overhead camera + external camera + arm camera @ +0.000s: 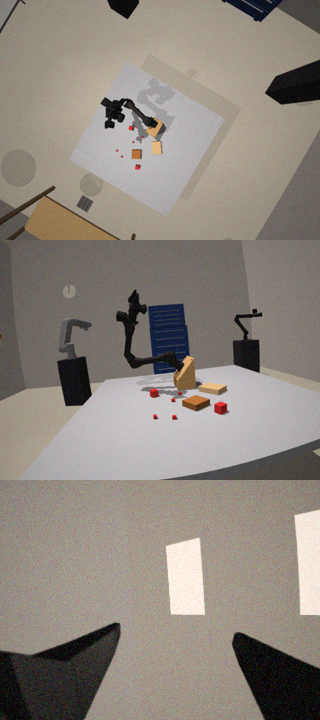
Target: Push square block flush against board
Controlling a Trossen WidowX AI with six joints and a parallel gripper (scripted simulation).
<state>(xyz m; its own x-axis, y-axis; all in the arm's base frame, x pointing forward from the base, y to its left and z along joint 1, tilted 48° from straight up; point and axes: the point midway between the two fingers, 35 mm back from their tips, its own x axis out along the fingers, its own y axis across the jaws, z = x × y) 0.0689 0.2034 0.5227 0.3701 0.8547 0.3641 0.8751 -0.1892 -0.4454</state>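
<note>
Now: the square block 630 mm below my gripper tip, 270 mm ahead of it and 260 mm to the left of it. From my gripper tip the other things lie so: board: 630 mm below, 400 mm to the left, 80 mm ahead.
</note>
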